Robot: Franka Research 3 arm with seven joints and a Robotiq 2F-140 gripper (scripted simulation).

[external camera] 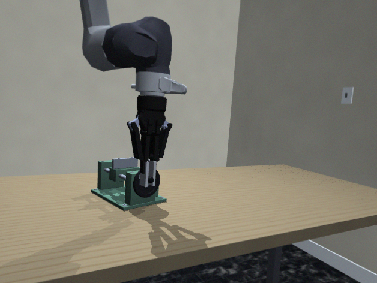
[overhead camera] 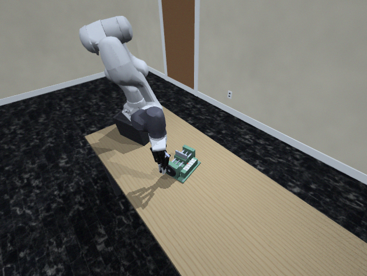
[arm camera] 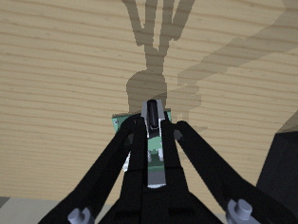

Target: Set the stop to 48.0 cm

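Right now my hand is 20 mm to the right of the black handwheel and 20 mm above it. From my hand the other things lie so: stop block: 20 mm ahead, 150 mm to the left, 20 mm below.
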